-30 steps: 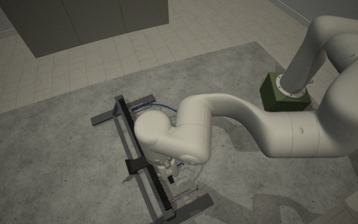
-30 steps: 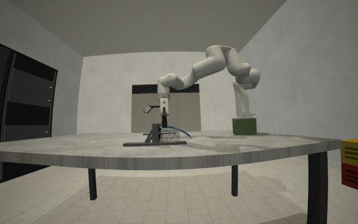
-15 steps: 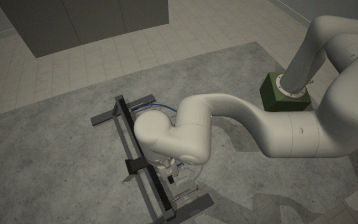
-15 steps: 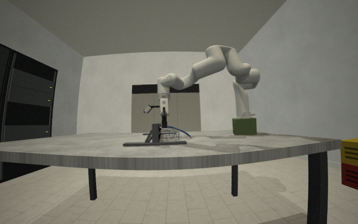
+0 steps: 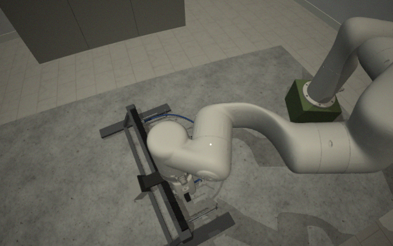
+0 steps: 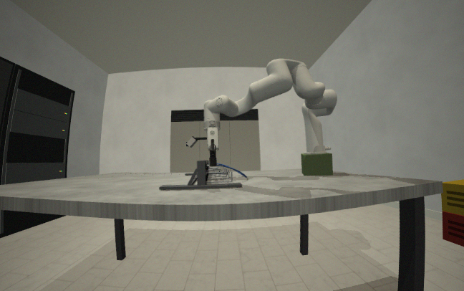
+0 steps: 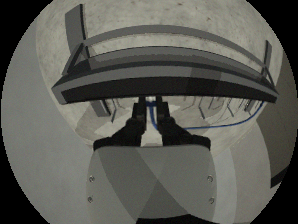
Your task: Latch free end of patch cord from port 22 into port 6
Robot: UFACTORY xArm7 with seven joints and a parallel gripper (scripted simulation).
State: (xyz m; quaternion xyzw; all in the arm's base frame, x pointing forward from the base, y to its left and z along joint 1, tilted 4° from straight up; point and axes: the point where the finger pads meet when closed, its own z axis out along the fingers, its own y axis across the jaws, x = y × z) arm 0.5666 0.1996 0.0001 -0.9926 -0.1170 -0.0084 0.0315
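Now: hand 20 mm short of the plug and 10 mm above it.
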